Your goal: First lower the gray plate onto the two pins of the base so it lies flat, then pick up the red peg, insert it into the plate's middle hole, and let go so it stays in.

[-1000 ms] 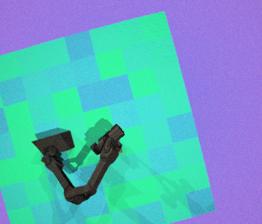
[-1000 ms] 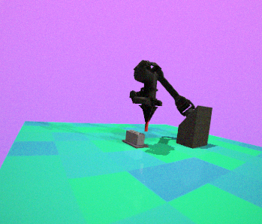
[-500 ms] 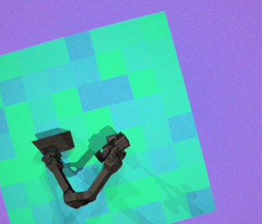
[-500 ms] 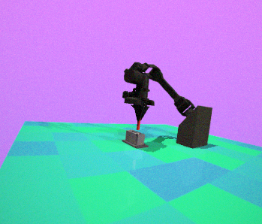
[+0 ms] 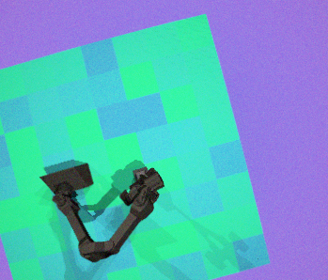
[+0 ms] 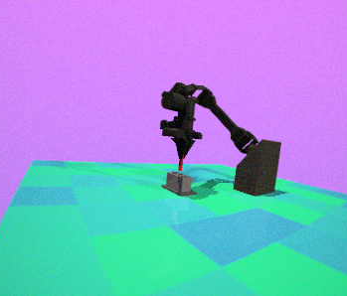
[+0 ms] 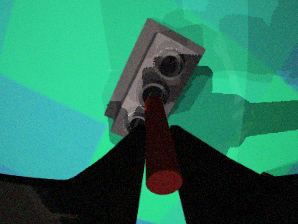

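Right now my gripper tip is right at the red peg. From my gripper tip the other things lie so: gray plate (70 mm below); then base (110 mm below).
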